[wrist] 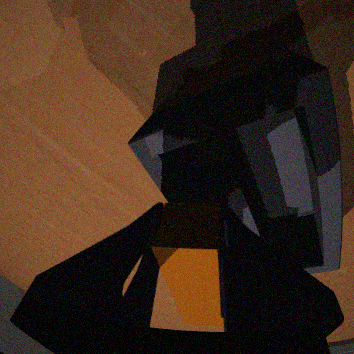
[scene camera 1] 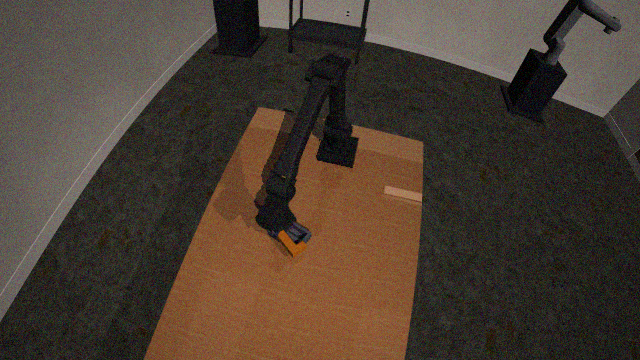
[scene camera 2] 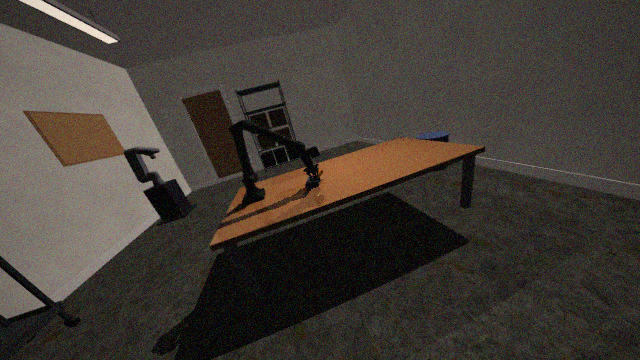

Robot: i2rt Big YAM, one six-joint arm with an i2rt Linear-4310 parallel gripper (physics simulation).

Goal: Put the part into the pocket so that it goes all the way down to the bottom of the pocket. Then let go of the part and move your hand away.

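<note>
The orange angled part is between the fingers of my gripper, which is shut on it. The blue-grey pocket block rests on the table. In scene camera 1, the part overlaps the block's near-left side and reaches past its edge. In the wrist view, the block's open pocket shows ahead and to the right of the fingers, largely in shadow. The part looks raised and outside the pocket; its exact height is unclear. The fingers hide some of the part and block.
The wooden table carries my arm's base behind the block. A pale flat strip lies at the table's right edge in scene camera 1. Another arm on a pedestal stands away from the table.
</note>
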